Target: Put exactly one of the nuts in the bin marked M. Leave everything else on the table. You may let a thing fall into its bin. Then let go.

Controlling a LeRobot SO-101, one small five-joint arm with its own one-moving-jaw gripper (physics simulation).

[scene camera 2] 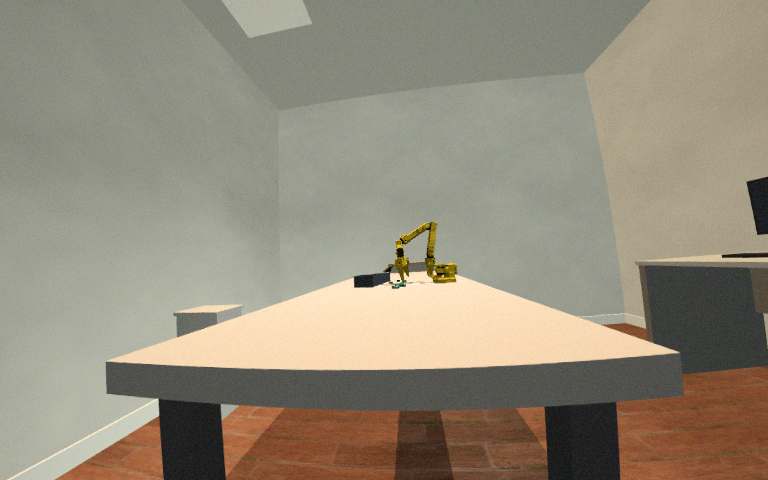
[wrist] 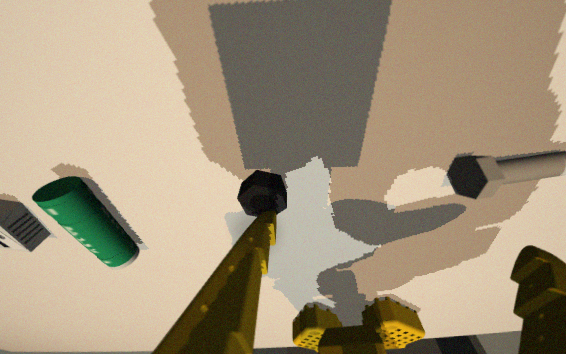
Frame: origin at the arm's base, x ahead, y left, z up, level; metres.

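Seen in the pictures: hand, its tool point: (scene camera 2: pixel 403 281) (wrist: pixel 275 223); arm's base, origin of its link: (scene camera 2: pixel 439 282) (wrist: pixel 348 311).
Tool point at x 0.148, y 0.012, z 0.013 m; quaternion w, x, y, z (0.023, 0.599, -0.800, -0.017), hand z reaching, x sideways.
Pixels of each thing's top centre, then the offset from my tool point to it. "pt": a spot on its surface instead. Level surfaces: height alone.
- black nut, centre of its top: (wrist: pixel 262 203) dx +0.007, dy +0.003, dz -0.004 m
- green battery, centre of its top: (wrist: pixel 84 243) (scene camera 2: pixel 399 283) dx +0.012, dy +0.081, dz +0.001 m
- sharpener, a spot on its surface: (wrist: pixel 25 227) pt dx +0.023, dy +0.120, dz -0.007 m
- bolt, centre of its top: (wrist: pixel 540 186) dx -0.007, dy -0.082, dz +0.001 m
- table, height of its surface: dz -0.013 m
A black nut (wrist: pixel 257 186) lies on the table in the wrist view, at the tip of the left jaw. That tip overlaps the nut's near edge; contact is unclear. My gripper (wrist: pixel 401 231) (scene camera 2: pixel 404 277) is open, its other jaw far to the right, with a wide gap and nothing held between them. In the scene view the gripper is low over the table, right of the dark bins (scene camera 2: pixel 370 280). No letter is readable on the bins, and they do not show in the wrist view. Nuts are too small to tell apart in the scene view.
A green battery (wrist: pixel 92 225) (scene camera 2: pixel 399 284) lies left of the nut in the wrist view, with a sharpener (wrist: pixel 25 227) beyond it at the left edge. A bolt (wrist: pixel 472 176) lies to the right. The yellow arm base (scene camera 2: pixel 444 272) stands on the table (scene camera 2: pixel 390 333).
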